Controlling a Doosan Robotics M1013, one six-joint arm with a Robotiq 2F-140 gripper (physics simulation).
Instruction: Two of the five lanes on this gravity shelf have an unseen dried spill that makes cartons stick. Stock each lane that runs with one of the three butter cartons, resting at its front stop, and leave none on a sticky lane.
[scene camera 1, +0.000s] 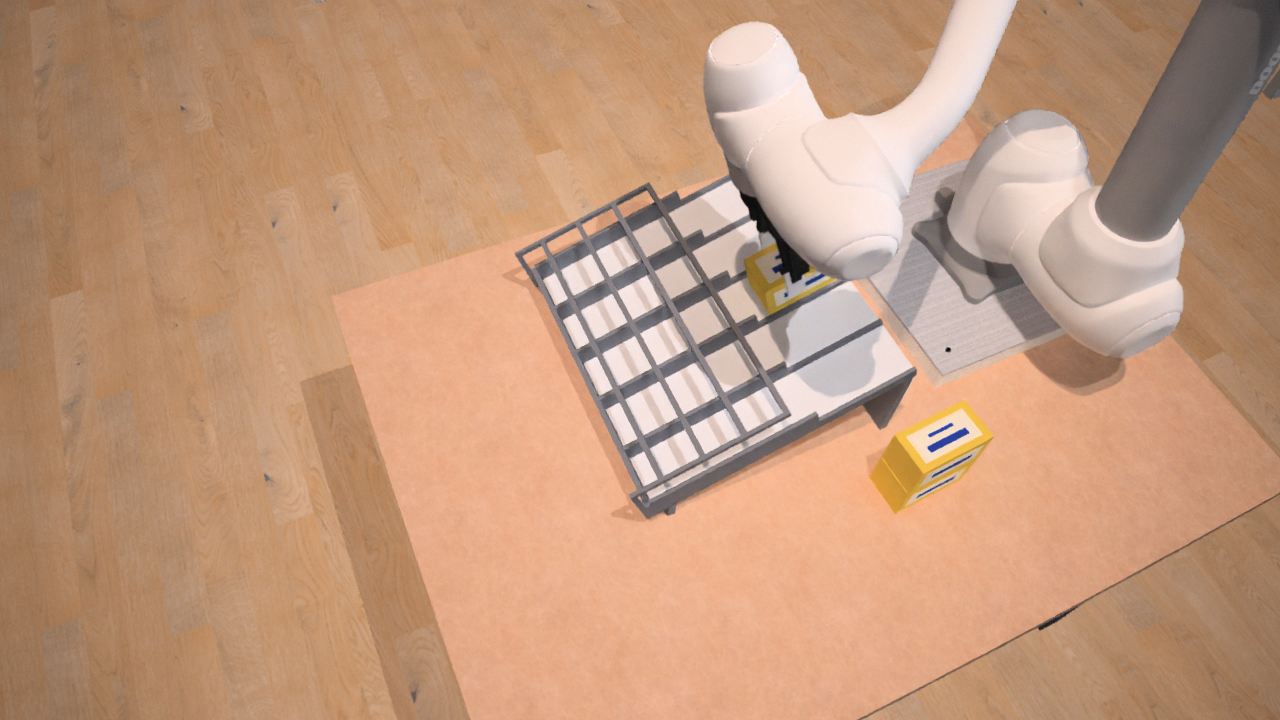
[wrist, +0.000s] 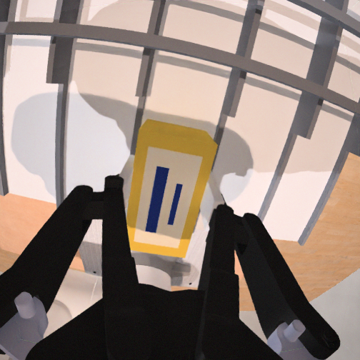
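Where they show: gripper, fingertip midpoint: (scene camera 1: 784, 272); arm's base at its link origin: (scene camera 1: 982, 251).
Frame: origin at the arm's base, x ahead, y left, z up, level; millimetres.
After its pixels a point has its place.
Observation:
The five-lane gravity shelf (scene camera 1: 742, 454) @(x 581, y 210, z 75 mm) (wrist: 200, 52) is white with grey dividers and a grey grid over its front part. My gripper (scene camera 1: 794, 271) @(x 409, y -5, z 127 mm) (wrist: 168, 174) is shut on a butter carton (scene camera 1: 768, 288) @(x 453, y 24, z 145 mm) (wrist: 170, 137), yellow with a white label and blue bars. The carton lines up with the middle lane at the rear, uncovered part of the shelf; whether it touches the lane is hard to tell. The two other butter cartons are stacked off the shelf in the scene view, the upper carton (scene camera 1: 948, 437) @(x 324, y 304, z 95 mm) squarely on the lower carton (scene camera 1: 893, 489) @(x 387, y 313, z 5 mm). No carton shows under the grid.
The shelf stands on an orange-tan mat (scene camera 1: 554, 573) @(x 856, y 226, z -34 mm) over a wooden floor (scene camera 1: 179, 402). A grey base plate (scene camera 1: 984, 333) @(x 104, y 143, z 5 mm) lies behind the shelf's rear edge. The grid's rear crossbar (scene camera 1: 716, 295) @(x 526, y 6, z 143 mm) stands just ahead of the held carton. Low dividers flank the lane.

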